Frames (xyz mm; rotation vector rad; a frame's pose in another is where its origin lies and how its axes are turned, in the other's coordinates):
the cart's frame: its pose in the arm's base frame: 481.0 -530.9 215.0 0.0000 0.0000 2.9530
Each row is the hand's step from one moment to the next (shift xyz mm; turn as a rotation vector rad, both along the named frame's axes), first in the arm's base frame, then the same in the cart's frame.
Working: the arm's base frame: its pose in the cart's frame: 572.0 -431.3 -215.0 0.0000 0.0000 -2.9530

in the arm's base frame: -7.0 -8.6 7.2 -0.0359 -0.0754 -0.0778
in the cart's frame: 5.3 9.8 7.2 0.0211 0.0808 -0.0778
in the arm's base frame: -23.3 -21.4 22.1 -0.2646 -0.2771 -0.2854
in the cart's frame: 18.9 25.4 22.1 0.2080 0.3218 -0.2854
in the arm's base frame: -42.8 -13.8 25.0 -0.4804 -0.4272 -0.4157
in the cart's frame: 39.5 21.6 25.0 0.3918 0.5097 -0.4157
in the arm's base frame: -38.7 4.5 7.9 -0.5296 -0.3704 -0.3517
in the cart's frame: 38.9 2.8 7.9 0.4508 0.4631 -0.3517
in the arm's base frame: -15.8 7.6 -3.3 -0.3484 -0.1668 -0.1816
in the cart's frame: 16.9 -4.5 -3.3 0.3110 0.2292 -0.1816
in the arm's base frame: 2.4 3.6 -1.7 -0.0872 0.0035 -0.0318
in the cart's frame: -1.7 -4.0 -1.7 0.0863 0.0129 -0.0318
